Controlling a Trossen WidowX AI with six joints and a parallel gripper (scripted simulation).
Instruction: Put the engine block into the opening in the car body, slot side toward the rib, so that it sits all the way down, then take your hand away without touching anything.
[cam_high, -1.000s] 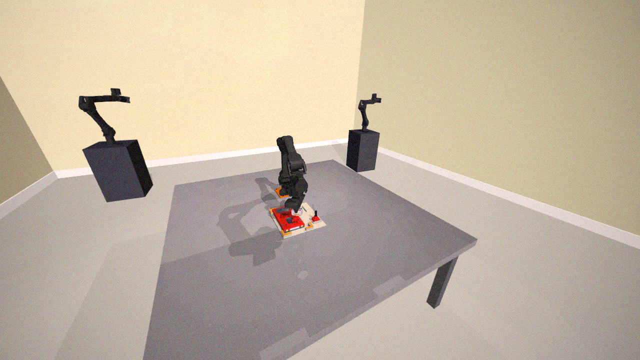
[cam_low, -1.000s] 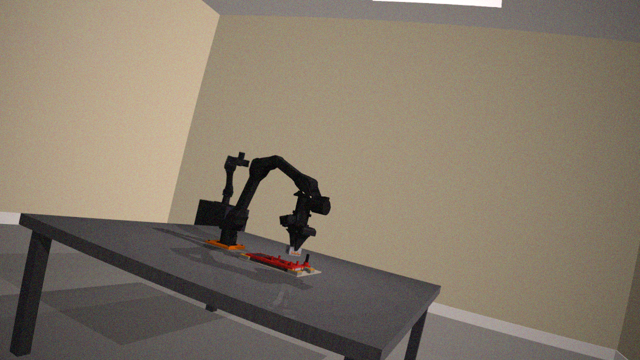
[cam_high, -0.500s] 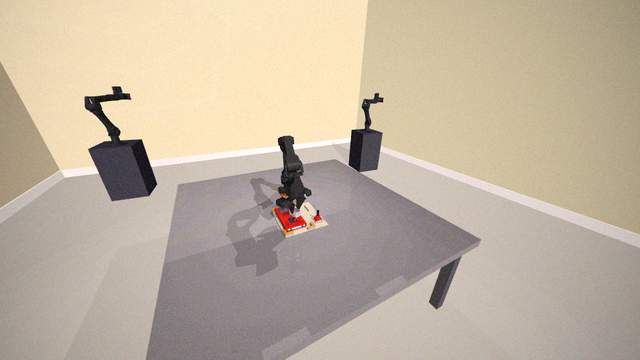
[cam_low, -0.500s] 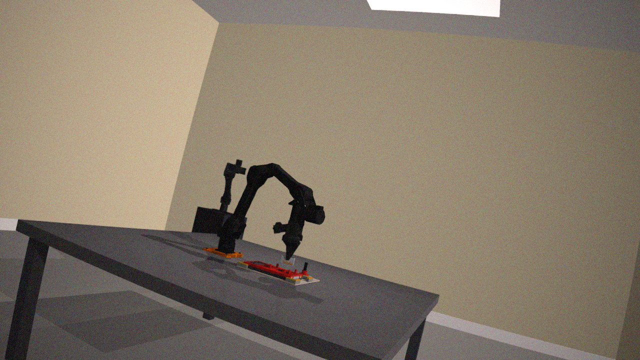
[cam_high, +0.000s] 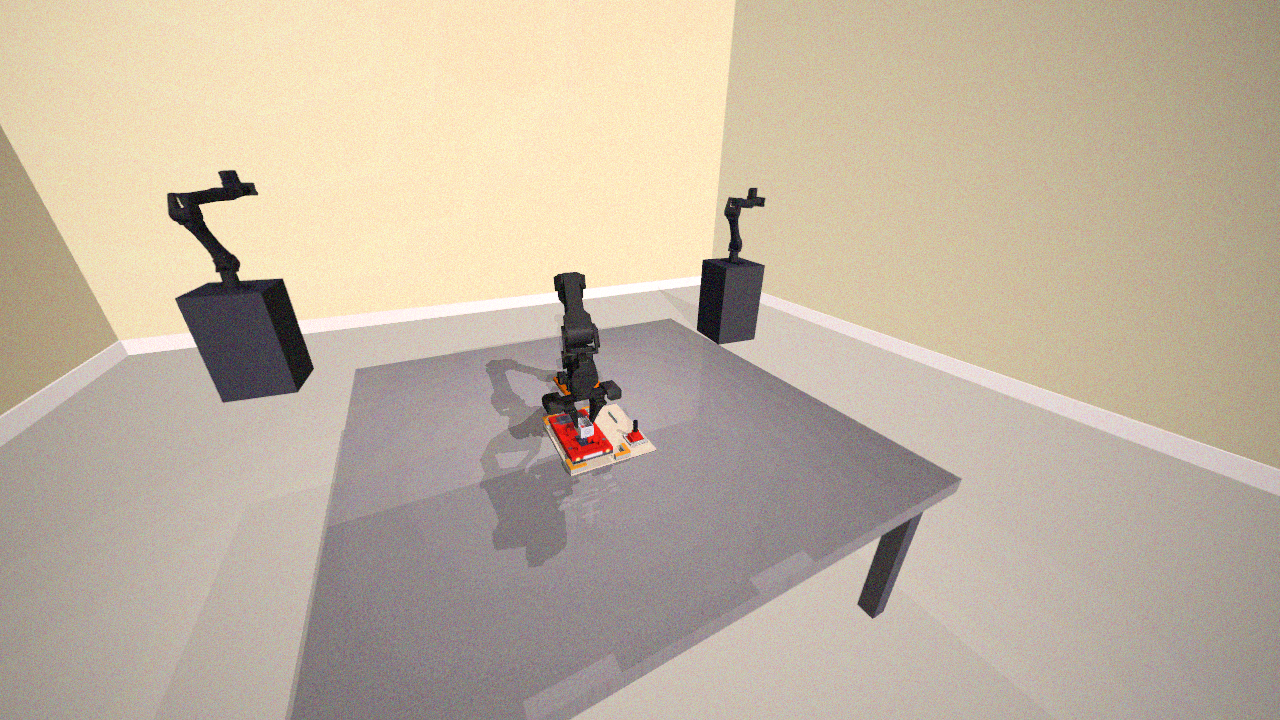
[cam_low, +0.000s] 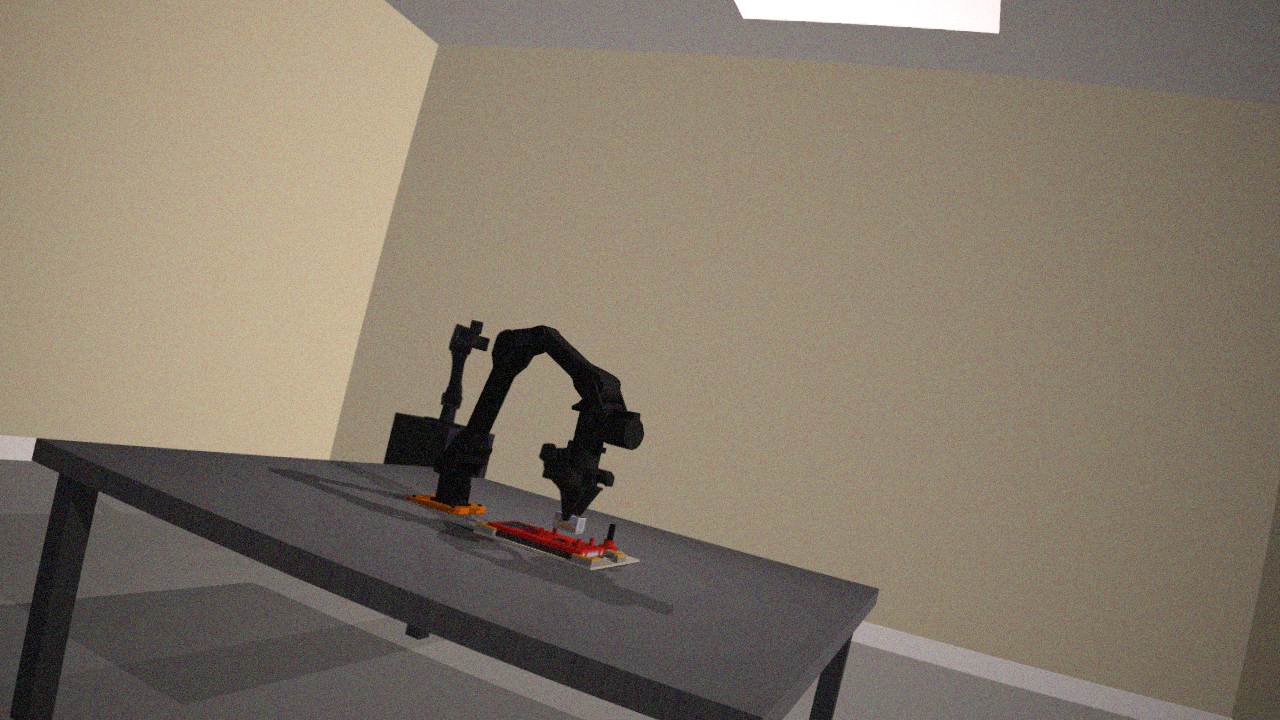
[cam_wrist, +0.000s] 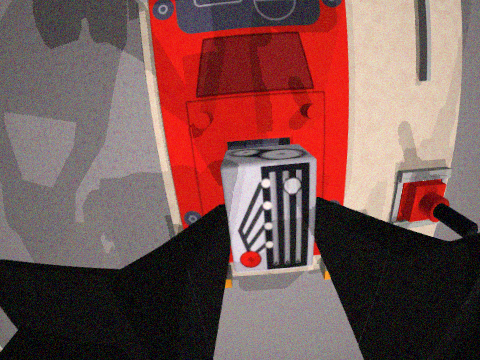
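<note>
Now: gripper tip 10 mm above the engine block.
</note>
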